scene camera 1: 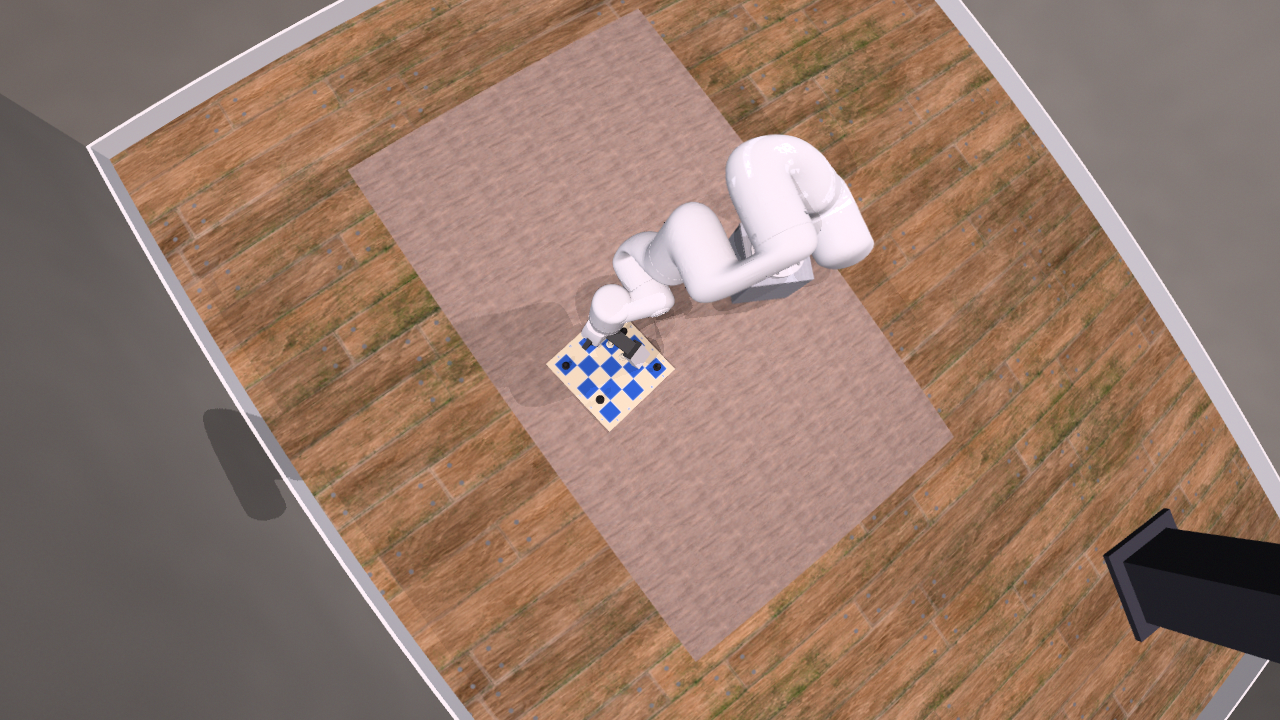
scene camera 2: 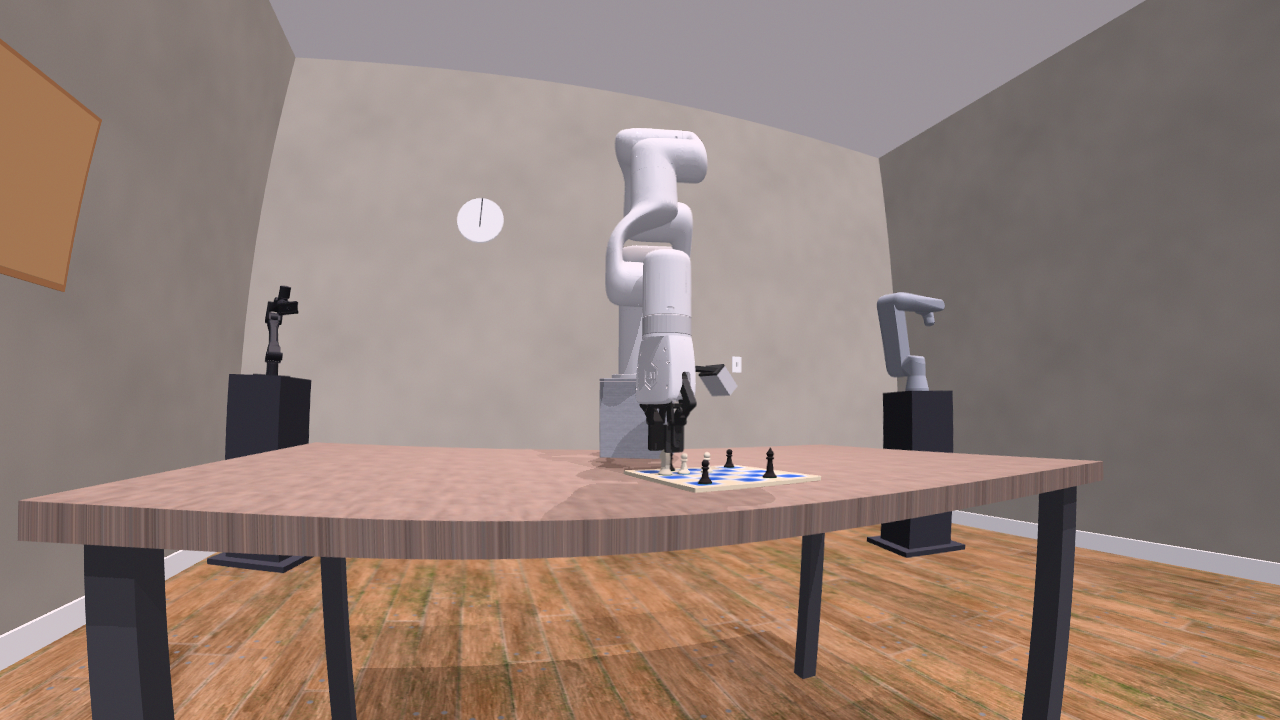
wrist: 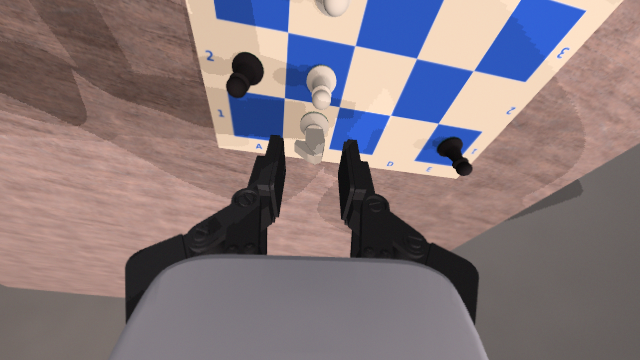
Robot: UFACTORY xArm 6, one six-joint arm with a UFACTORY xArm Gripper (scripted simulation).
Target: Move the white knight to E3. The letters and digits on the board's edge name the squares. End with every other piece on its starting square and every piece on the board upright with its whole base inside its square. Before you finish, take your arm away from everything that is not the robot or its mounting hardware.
Labels:
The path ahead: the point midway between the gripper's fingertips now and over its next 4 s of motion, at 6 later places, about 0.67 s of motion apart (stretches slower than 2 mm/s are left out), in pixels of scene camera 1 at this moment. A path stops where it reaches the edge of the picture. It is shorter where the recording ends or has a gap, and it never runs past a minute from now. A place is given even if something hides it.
My gripper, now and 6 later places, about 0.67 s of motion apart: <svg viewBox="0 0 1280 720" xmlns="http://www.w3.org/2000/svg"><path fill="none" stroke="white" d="M601 331L600 333L601 332L604 326L591 383L590 384L588 387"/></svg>

